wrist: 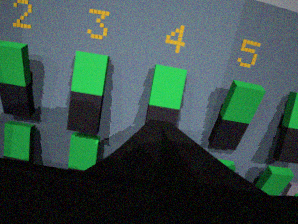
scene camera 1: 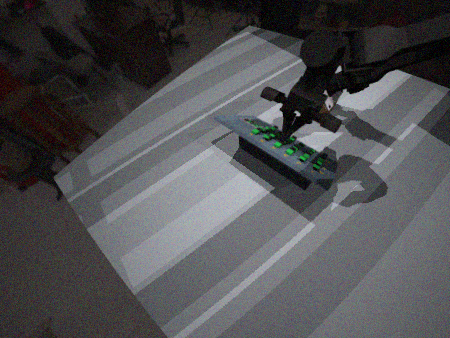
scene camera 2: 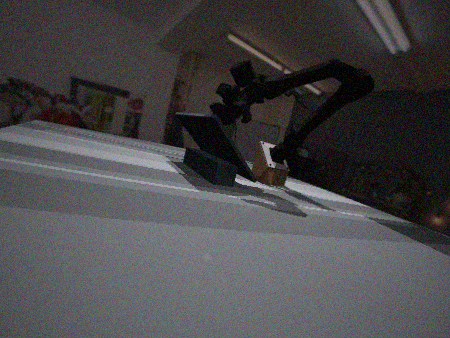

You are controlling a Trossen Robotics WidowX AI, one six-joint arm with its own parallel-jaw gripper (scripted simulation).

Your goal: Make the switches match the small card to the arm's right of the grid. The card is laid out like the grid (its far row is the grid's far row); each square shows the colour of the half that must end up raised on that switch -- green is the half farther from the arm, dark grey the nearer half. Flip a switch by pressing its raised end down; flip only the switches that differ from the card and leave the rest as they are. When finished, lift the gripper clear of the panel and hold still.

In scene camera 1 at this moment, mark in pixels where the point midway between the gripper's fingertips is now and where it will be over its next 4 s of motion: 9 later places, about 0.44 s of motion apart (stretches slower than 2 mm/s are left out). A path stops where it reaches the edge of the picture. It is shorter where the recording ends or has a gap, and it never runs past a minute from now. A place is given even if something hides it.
My gripper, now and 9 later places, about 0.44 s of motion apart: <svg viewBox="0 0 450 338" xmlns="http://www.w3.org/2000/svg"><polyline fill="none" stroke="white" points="282,141 281,141 281,142 281,142 290,123 278,118 270,129 268,133 268,135 267,135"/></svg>
